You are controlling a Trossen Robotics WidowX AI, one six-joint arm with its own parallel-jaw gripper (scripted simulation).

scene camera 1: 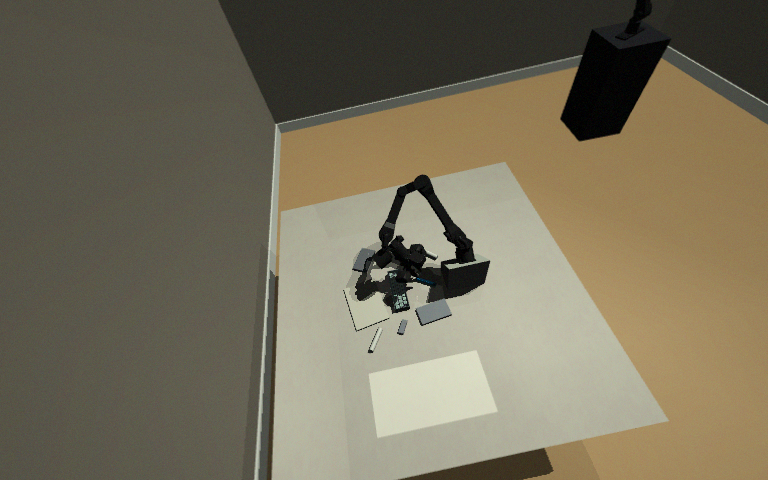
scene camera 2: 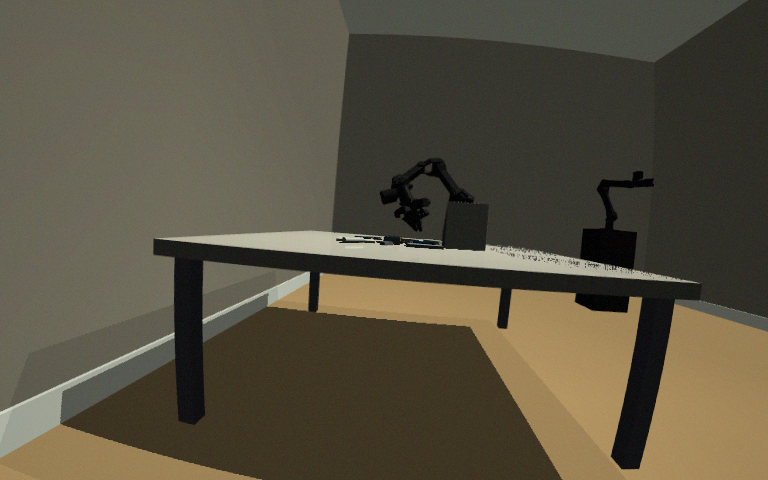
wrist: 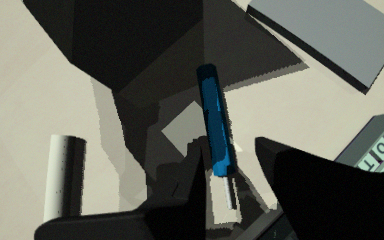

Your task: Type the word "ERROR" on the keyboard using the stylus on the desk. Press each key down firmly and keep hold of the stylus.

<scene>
My gripper shows in scene camera 1 (419,274), in scene camera 2 and in the wrist view. The same spot on my gripper: (scene camera 2: 415,221) is (wrist: 302,161).
</scene>
